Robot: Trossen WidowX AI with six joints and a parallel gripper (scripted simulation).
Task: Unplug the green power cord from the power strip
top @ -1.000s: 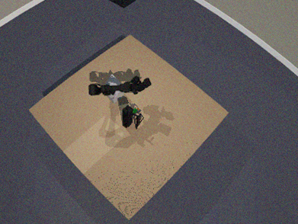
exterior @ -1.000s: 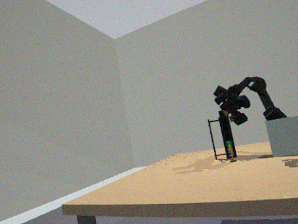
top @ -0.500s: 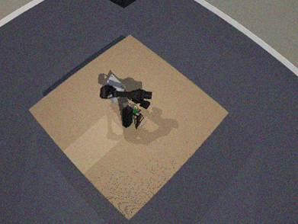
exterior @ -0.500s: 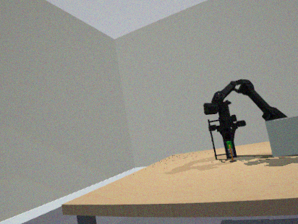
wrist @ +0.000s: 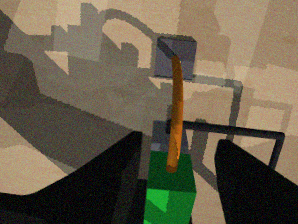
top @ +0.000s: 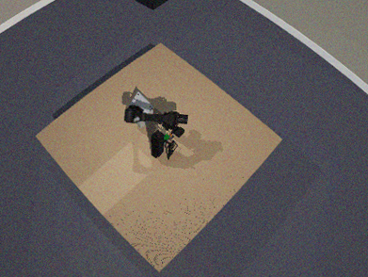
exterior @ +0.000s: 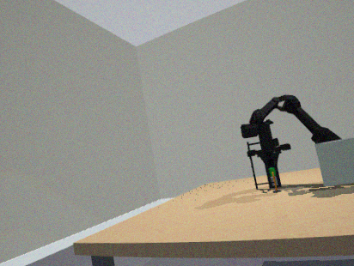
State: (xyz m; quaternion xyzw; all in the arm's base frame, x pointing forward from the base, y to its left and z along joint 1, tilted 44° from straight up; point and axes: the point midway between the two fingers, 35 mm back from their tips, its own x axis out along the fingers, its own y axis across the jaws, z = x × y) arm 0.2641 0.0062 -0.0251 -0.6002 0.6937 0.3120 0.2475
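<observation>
The green plug is 1 cm ahead of my gripper tip, 7 cm to the right of it and 1 cm below it.
</observation>
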